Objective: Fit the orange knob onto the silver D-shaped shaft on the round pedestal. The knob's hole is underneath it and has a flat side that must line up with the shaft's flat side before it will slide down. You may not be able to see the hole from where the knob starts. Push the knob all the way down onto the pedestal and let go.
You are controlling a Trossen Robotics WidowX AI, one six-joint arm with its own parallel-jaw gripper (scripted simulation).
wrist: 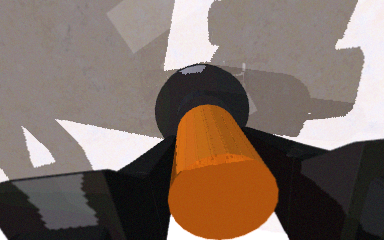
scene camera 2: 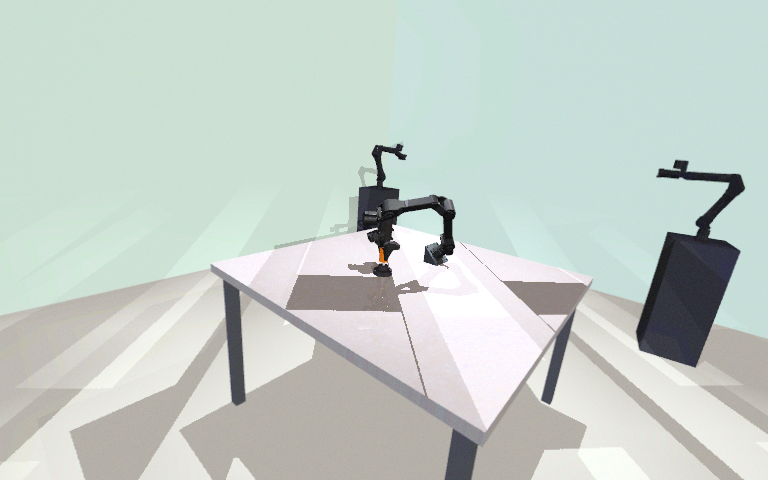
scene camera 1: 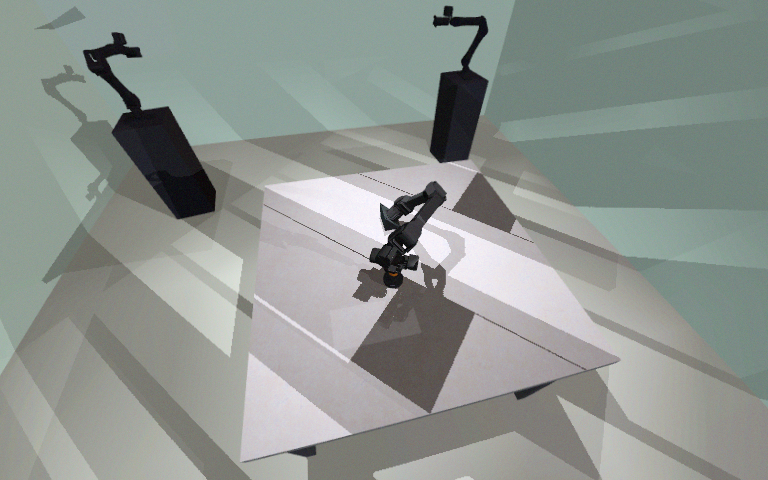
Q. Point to an orange knob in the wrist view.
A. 218,178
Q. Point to a dark round pedestal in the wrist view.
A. At 200,84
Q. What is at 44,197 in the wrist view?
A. My gripper.
